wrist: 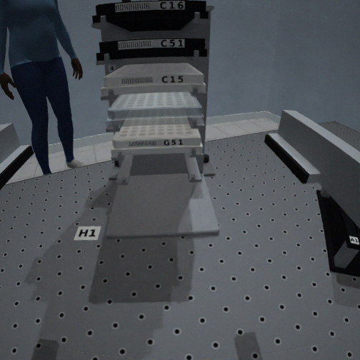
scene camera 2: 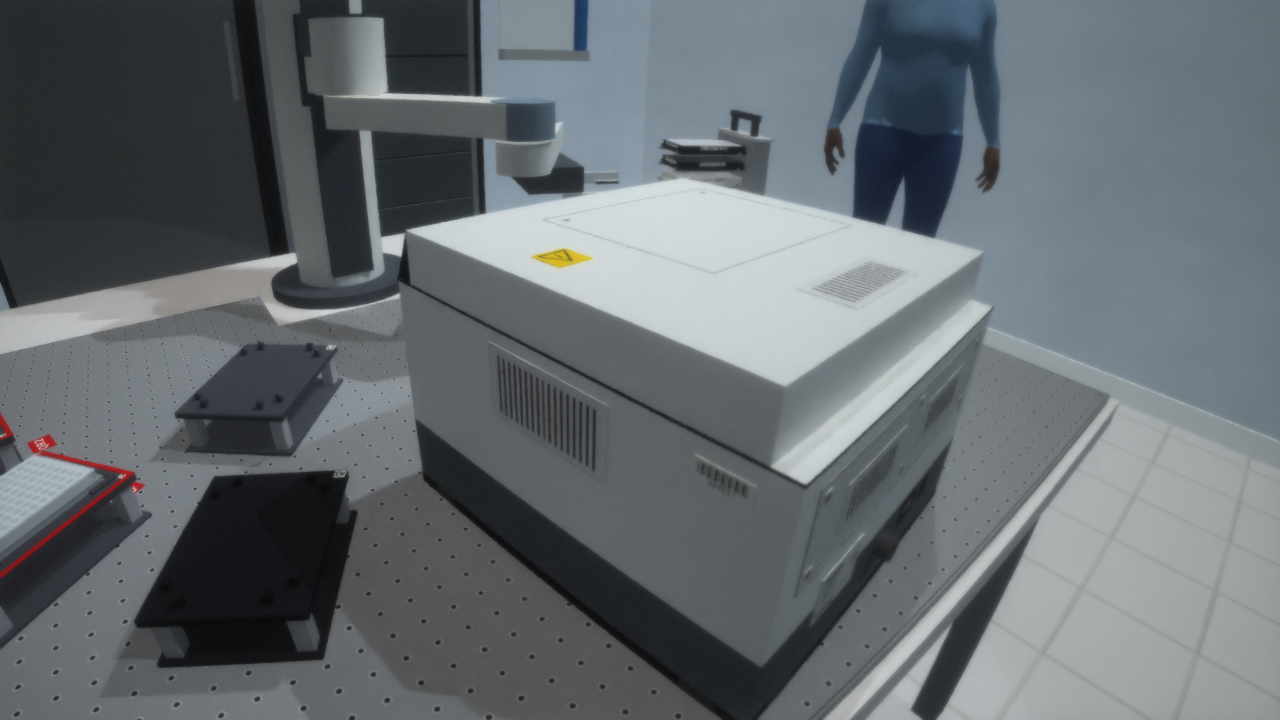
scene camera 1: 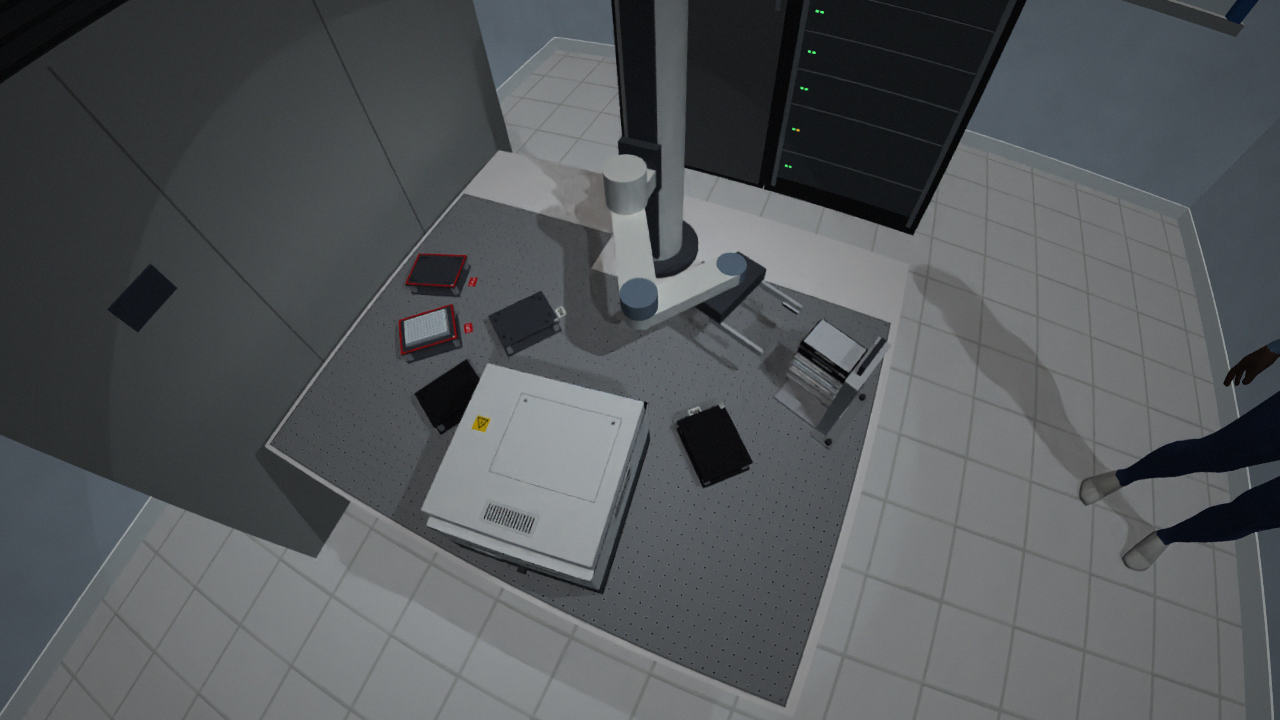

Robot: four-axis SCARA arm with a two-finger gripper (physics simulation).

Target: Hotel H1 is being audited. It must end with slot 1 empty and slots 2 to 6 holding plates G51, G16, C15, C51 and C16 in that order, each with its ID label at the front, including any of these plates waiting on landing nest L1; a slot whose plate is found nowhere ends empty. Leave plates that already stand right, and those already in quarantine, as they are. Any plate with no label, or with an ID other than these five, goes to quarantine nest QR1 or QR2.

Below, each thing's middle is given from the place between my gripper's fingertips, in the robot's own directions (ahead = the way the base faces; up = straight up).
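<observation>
The hotel H1 [scene camera 2: 757, 156] is 20 cm to the left of my hand, 7 cm ahead of it and 4 cm below it. From that same hand, you'd find the black nest N6 [scene camera 1: 713, 441] 6 cm to the right, 28 cm ahead and 12 cm below. The landing nest L1 [scene camera 2: 251, 538] is 72 cm to the right of my hand, 41 cm ahead of it and 12 cm below it, and the white instrument [scene camera 2: 733, 571] sits 52 cm ahead of the hand, 36 cm to the right and 6 cm below.
</observation>
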